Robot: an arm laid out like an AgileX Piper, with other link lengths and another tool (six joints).
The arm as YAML. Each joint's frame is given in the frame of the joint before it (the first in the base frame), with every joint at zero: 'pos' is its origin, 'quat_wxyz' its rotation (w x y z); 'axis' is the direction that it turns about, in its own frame. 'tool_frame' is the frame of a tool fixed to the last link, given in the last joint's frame.
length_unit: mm
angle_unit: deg
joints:
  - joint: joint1
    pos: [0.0, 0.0, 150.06]
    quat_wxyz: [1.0, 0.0, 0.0, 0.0]
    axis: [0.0, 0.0, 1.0]
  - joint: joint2
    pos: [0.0, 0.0, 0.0]
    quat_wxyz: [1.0, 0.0, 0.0, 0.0]
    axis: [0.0, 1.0, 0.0]
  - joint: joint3
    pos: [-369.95, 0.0, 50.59]
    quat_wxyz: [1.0, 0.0, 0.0, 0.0]
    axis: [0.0, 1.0, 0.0]
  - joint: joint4
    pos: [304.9, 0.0, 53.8]
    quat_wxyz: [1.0, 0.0, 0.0, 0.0]
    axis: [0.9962, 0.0, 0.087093]
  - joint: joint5
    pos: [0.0, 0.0, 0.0]
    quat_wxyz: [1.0, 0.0, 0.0, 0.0]
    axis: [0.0, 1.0, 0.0]
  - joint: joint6
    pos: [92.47, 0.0, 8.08]
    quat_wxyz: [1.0, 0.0, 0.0, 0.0]
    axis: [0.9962, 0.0, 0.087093]
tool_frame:
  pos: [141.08, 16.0, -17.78]
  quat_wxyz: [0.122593, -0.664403, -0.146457, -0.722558]
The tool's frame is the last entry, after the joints.
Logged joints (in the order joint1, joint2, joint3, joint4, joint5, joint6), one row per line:
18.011 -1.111 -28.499 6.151 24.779 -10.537
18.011 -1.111 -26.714 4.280 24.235 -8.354
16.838 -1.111 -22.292 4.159 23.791 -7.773
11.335 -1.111 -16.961 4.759 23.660 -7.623
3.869 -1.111 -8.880 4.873 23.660 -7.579
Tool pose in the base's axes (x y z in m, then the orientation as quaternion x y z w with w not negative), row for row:
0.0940 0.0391 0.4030 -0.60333 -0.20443 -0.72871 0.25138
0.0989 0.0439 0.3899 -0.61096 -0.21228 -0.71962 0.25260
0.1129 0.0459 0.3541 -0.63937 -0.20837 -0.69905 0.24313
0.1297 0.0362 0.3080 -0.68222 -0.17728 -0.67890 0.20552
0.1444 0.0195 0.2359 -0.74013 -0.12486 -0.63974 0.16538
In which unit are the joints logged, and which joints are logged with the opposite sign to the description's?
The joints are logged in degrees. Opposite sign: joint4, joint6.
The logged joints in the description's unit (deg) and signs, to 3 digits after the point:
18.011 -1.111 -28.499 -6.151 24.779 10.537
18.011 -1.111 -26.714 -4.280 24.235 8.354
16.838 -1.111 -22.292 -4.159 23.791 7.773
11.335 -1.111 -16.961 -4.759 23.660 7.623
3.869 -1.111 -8.880 -4.873 23.660 7.579

